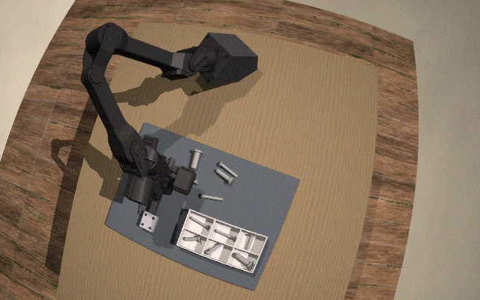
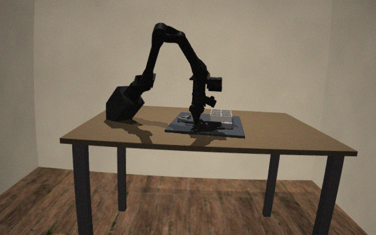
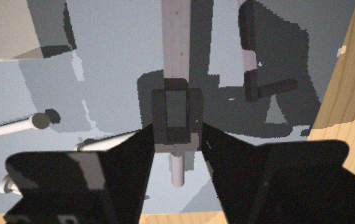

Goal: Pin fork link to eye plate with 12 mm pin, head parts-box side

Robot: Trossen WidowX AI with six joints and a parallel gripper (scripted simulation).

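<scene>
The eye plate lies 60 mm ahead of my hand and 30 mm below it. Round my hand: white parts box 120 mm ahead, 200 mm to the left, 30 mm below; then blue-grey work plate 50 mm ahead, 100 mm to the left, 50 mm below.
</scene>
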